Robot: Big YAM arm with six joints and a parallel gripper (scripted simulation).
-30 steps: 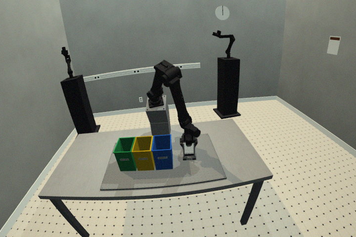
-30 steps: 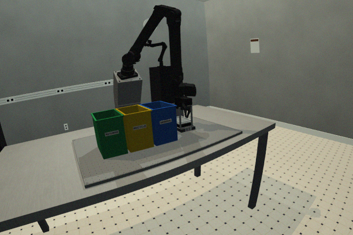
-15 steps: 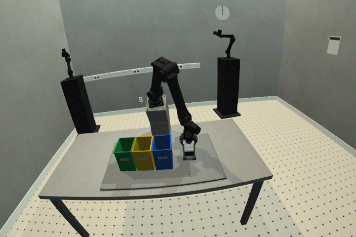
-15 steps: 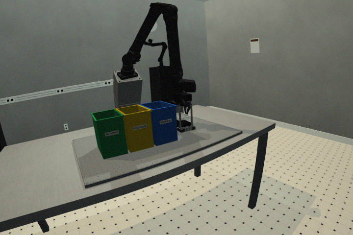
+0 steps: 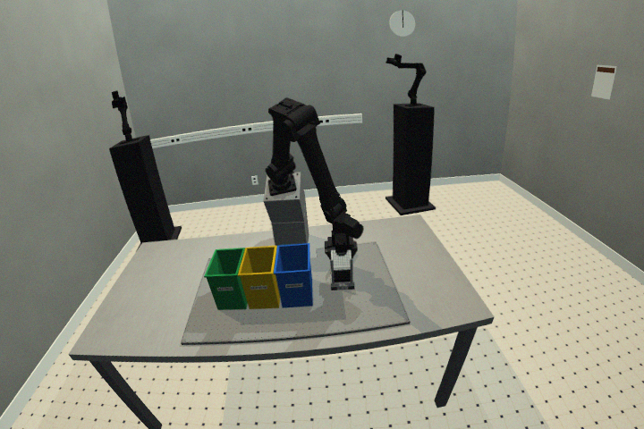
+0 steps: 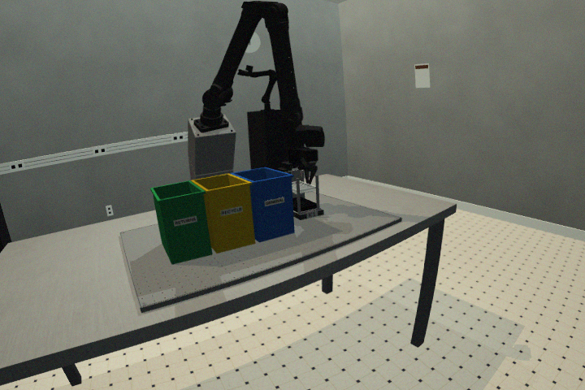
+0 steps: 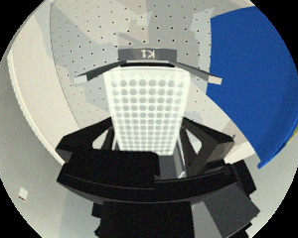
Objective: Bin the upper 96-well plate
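My gripper is now 5 cm short of the blue general bin and 20 cm to the left of it. From my hand the other things lie so: yellow bin (3 cm ahead, 33 cm to the right); then white 96-well plate (right at my hand); then green bin (1 cm ahead, 46 cm to the right).
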